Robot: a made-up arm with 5 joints.
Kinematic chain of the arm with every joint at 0, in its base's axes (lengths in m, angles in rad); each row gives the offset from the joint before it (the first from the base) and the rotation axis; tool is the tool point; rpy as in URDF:
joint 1: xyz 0 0 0.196 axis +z
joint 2: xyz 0 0 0 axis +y
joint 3: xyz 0.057 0 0.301 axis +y
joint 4: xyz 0.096 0 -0.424 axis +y
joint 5: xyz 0.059 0 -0.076 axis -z
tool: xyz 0 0 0 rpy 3.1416 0 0
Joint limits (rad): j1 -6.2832..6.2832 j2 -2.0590..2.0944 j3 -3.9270..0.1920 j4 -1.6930..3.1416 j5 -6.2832..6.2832
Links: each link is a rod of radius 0.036 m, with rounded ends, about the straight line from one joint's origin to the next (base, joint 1, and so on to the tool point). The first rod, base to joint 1, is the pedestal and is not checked.
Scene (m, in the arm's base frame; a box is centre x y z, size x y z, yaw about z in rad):
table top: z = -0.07
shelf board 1: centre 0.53 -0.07 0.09 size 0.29 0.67 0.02 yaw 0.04
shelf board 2: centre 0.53 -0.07 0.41 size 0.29 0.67 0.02 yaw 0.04
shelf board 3: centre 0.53 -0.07 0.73 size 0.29 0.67 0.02 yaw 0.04
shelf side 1: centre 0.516 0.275 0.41 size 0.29 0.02 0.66 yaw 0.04
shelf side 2: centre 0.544 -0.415 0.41 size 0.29 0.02 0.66 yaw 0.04
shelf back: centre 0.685 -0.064 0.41 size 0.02 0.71 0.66 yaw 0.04
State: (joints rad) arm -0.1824 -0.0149 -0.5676 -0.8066 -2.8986
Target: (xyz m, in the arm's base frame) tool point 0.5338 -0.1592 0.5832
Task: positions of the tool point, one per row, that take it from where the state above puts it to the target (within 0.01 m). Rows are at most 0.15 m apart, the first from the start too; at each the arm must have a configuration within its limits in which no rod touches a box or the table.
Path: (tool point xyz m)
1: 0.3397 -0.0950 0.2531
2: 0.2372 -0.0901 0.2408
3: 0.2768 -0.1286 0.3441
4: 0.2844 -0.1580 0.4614
5: 0.2603 -0.1701 0.5832
6: 0.3463 -0.1814 0.6015
7: 0.4394 -0.1787 0.6017
8: 0.5338 -0.1592 0.5832

